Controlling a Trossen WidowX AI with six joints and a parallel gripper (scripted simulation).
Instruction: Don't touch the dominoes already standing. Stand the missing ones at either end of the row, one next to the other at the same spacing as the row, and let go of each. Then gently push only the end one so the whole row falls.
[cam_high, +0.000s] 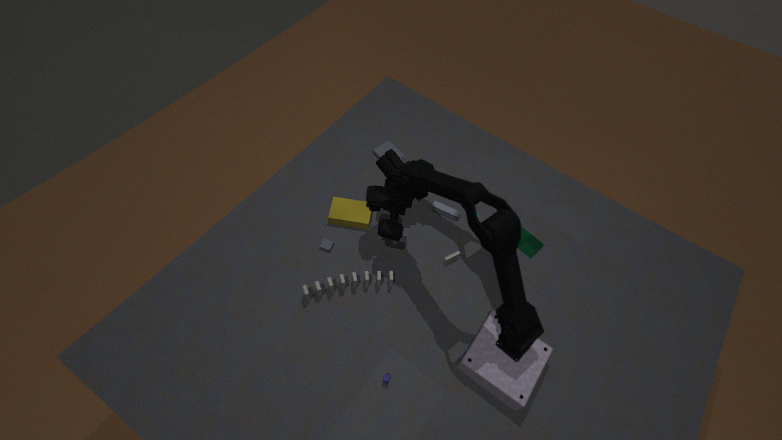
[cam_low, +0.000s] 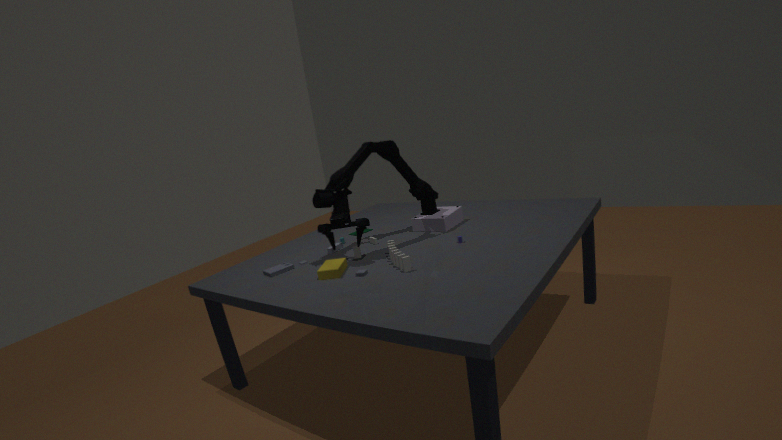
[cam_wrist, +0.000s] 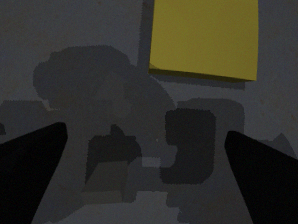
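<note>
Now: the yellow block 100 mm ahead of my gripper tip, 30 mm to the left of it and 40 mm below it. The rest, counted from my gripper tip: small grey cube: 70 mm ahead, 150 mm to the left, 50 mm below; small grey square: 70 mm ahead, 210 mm to the right, 50 mm below; grey bar: 90 mm behind, 190 mm to the right, 40 mm below.
</note>
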